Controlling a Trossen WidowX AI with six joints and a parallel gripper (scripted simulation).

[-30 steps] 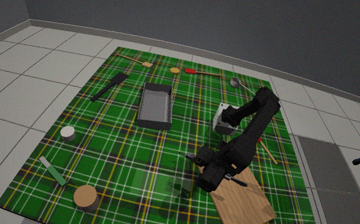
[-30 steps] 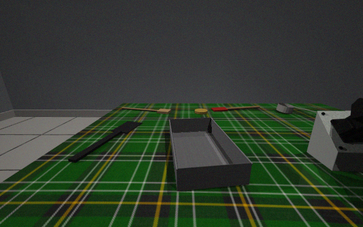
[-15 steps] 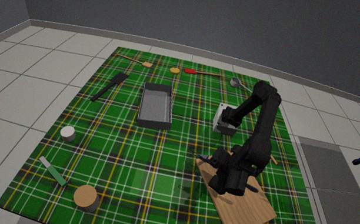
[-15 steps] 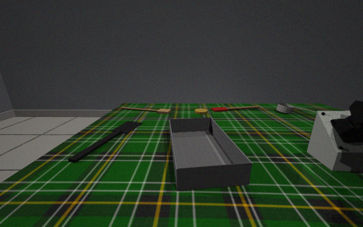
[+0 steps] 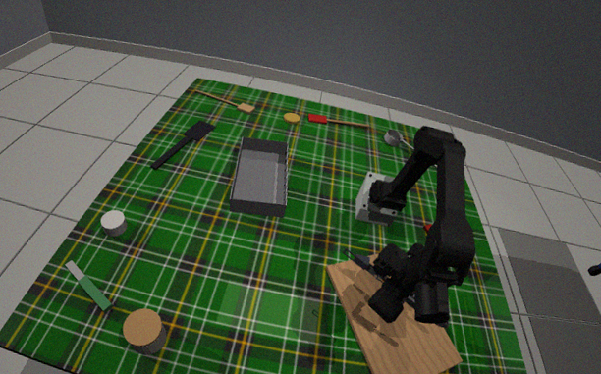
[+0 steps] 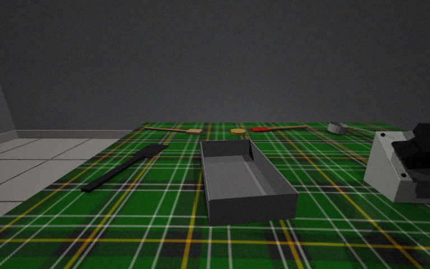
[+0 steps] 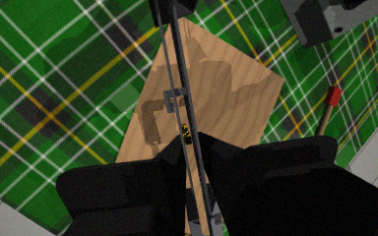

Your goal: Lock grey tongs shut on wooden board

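Right now the wooden board is 110 mm below my gripper tip and 60 mm behind it. Also, from my gripper tip: grey roasting tin (410 mm to the right, 350 mm ahead, 90 mm below); then cork-lidded jar (520 mm ahead, 150 mm to the left, 90 mm below); then green-handled tool (720 mm ahead, 110 mm below, 60 mm to the left).
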